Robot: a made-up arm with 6 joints.
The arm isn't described. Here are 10 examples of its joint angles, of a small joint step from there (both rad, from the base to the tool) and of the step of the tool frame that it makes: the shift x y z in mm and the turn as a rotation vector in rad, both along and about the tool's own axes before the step.
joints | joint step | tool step
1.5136 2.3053 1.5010 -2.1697 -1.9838 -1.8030 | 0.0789 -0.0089 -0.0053 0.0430 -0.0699 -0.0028 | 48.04 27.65 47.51 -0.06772 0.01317 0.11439
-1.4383 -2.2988 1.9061 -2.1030 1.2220 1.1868 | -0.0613 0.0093 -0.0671 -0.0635 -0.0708 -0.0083 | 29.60 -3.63 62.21 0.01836 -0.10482 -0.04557
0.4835 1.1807 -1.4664 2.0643 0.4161 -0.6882 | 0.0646 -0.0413 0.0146 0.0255 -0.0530 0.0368 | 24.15 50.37 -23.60 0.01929 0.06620 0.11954
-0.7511 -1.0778 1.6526 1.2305 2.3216 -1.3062 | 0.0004 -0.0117 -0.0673 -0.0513 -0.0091 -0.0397 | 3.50 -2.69 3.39 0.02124 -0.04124 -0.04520
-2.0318 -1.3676 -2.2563 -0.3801 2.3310 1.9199 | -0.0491 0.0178 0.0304 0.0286 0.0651 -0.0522 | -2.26 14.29 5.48 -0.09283 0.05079 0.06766
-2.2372 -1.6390 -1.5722 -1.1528 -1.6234 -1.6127 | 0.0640 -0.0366 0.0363 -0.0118 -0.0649 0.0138 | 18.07 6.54 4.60 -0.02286 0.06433 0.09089
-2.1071 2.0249 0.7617 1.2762 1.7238 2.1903 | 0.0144 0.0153 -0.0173 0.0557 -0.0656 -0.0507 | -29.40 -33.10 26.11 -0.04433 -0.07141 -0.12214
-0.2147 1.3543 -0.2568 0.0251 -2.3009 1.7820 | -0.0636 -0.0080 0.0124 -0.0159 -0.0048 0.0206 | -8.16 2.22 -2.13 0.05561 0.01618 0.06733
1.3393 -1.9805 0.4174 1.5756 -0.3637 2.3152 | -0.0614 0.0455 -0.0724 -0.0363 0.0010 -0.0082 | 12.77 -35.68 35.42 -0.10516 -0.03146 -0.01523
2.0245 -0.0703 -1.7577 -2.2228 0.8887 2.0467 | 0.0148 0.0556 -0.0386 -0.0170 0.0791 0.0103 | 25.37 65.17 -2.63 0.02133 0.02204 0.15813
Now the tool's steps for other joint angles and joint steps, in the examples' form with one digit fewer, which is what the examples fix.
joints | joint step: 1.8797 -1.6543 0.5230 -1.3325 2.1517 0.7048 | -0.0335 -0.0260 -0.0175 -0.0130 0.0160 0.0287
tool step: 5.6 11.6 -1.4 0.0580 -0.0314 -0.0165
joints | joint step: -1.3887 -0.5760 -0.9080 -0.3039 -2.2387 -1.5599 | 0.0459 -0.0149 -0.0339 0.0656 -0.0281 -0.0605
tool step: 26.4 -3.6 30.5 -0.1150 0.0539 0.0914
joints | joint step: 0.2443 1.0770 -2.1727 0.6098 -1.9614 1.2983 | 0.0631 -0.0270 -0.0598 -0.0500 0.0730 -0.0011
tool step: 13.6 23.4 15.4 -0.1034 -0.0720 0.1187
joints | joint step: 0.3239 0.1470 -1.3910 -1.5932 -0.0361 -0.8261 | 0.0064 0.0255 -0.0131 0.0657 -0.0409 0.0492
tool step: 10.1 26.5 -39.0 0.0689 0.0597 0.0558
